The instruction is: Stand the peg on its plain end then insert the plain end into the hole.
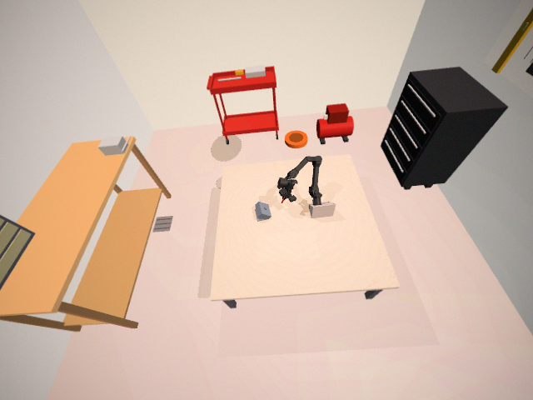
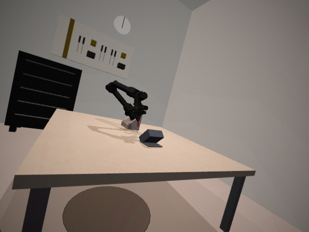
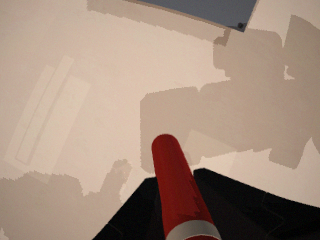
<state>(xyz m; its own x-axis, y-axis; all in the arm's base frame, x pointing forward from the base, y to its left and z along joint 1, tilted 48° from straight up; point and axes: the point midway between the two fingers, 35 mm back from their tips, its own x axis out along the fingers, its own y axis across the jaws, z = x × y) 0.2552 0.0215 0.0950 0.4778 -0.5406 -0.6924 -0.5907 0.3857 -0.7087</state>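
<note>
The sloped panel lies 17 cm ahead of my gripper tip, 7 cm below it and 6 cm to the left of it. Also, from my gripper tip: red peg: 1 cm behind, 1 cm above.
</note>
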